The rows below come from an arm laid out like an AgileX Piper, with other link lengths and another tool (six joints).
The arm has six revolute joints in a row. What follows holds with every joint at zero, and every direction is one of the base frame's. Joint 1 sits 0.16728 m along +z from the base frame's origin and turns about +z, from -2.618 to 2.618 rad. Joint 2 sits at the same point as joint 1 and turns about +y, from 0 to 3.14 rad. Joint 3 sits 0.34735 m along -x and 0.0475 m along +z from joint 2 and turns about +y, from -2.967 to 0 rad. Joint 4 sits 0.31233 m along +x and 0.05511 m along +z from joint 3 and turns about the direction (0.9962, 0, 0.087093), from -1.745 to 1.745 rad. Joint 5 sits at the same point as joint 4 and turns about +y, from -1.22 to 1.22 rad. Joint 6 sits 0.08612 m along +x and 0.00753 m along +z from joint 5 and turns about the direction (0.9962, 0, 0.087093), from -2.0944 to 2.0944 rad. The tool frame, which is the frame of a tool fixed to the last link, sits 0.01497 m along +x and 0.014 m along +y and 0.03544 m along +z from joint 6; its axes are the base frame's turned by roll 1.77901, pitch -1.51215 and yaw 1.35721 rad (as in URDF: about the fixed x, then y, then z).
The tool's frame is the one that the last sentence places.
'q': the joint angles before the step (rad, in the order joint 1, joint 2, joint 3, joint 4, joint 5, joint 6). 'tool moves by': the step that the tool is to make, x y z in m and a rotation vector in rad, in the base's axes. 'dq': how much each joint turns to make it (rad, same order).
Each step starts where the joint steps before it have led.
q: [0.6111, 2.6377, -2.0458, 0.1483, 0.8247, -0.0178]
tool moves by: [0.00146, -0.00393, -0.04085, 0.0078, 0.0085, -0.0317]
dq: [-0.0052, 0.0664, 0.0000, 0.0165, -0.0658, 0.0096]
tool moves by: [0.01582, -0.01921, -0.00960, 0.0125, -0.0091, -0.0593]
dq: [-0.0352, 0.0199, -0.0060, 0.0043, -0.0309, 0.0182]
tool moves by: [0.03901, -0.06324, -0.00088, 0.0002, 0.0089, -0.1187]
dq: [-0.1095, 0.0044, -0.0079, 0.0011, 0.0101, 0.0104]
